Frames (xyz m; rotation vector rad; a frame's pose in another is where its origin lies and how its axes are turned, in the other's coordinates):
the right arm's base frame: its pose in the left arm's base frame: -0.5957 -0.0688 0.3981 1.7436 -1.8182 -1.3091
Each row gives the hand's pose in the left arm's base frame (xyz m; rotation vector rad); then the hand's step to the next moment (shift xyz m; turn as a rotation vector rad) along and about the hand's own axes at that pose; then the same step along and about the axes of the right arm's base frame.
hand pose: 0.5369 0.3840 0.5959 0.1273 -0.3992 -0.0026
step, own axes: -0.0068 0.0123 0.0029 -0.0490 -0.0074 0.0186
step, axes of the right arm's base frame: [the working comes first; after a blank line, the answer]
step, axes of the left arm's base frame: -0.0077 0.0120 0.0015 -0.0522 -0.0083 -0.0029

-0.0098 0.0042 0.0096 0.0199 0.0320 0.0372
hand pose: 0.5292 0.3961 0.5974 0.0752 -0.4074 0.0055
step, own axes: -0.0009 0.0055 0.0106 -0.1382 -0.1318 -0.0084
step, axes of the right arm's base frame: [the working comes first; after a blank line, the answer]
step, axes of the left arm's base frame: -0.0051 0.0047 0.0097 -0.1209 -0.1295 -0.0719

-0.0067 0.0099 0.0004 0.1697 0.0414 0.0777
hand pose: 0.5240 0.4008 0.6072 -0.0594 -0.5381 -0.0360
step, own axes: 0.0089 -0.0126 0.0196 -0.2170 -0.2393 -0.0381
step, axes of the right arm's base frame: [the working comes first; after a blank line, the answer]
step, axes of the left arm's base frame: -0.0030 -0.0114 0.0220 -0.1787 -0.2372 -0.1327

0.0031 0.0203 -0.0141 0.3019 0.0482 0.1110
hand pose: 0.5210 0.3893 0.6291 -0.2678 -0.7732 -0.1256
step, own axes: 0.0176 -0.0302 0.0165 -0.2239 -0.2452 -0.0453
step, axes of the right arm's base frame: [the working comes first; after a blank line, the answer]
step, axes of the left arm's base frame: -0.0049 -0.0245 0.0295 -0.1800 -0.2448 -0.1414

0.0126 0.0293 -0.0219 0.3122 0.0436 0.1137
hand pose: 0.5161 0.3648 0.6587 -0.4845 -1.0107 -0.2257
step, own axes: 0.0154 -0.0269 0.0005 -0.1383 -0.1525 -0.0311
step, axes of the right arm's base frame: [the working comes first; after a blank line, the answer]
step, axes of the left arm's base frame: -0.0031 -0.0226 0.0210 -0.1092 -0.1536 -0.0884

0.0135 0.0214 -0.0179 0.1950 0.0252 0.0684
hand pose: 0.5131 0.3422 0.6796 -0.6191 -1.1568 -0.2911
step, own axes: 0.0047 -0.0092 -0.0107 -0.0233 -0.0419 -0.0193
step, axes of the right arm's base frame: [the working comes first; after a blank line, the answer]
step, axes of the left arm's base frame: 0.0052 -0.0132 0.0043 -0.0161 -0.0472 -0.0136

0.0093 0.0020 -0.0114 0.0512 0.0070 0.0007
